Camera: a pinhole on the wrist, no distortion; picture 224 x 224 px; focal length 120.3 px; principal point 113.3 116.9 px. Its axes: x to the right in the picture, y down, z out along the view. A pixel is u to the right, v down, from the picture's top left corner.
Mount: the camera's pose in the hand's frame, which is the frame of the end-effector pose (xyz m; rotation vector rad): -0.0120 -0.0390 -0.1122 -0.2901 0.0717 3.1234
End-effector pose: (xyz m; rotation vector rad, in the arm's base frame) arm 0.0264 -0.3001 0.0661 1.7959 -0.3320 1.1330
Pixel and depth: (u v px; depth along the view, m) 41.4 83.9 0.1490
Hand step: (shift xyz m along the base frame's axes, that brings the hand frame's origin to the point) 0.0471 -0.0329 0.0386
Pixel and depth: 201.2 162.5 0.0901
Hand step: -0.0246 0.0409 -0.1114
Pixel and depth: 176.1 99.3 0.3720
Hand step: -0.0466 -0.2594 -0.2261
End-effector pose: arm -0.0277 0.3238 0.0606 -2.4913 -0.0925 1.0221
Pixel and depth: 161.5 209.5 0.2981
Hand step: -0.2235 0.2505 0.1234
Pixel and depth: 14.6 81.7 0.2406
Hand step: -0.0114 0.0519 -0.2070
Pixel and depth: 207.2 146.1 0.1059
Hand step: -0.0604 0.0201 0.1131
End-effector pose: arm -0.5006 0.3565 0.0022 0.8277 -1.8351 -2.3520
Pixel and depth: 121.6 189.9 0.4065
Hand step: 0.0480 0.3801 -0.1540
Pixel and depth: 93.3 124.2 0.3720
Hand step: -0.0854 0.2559 0.0080
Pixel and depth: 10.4 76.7 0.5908
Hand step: -0.6147 0.3025 0.1116
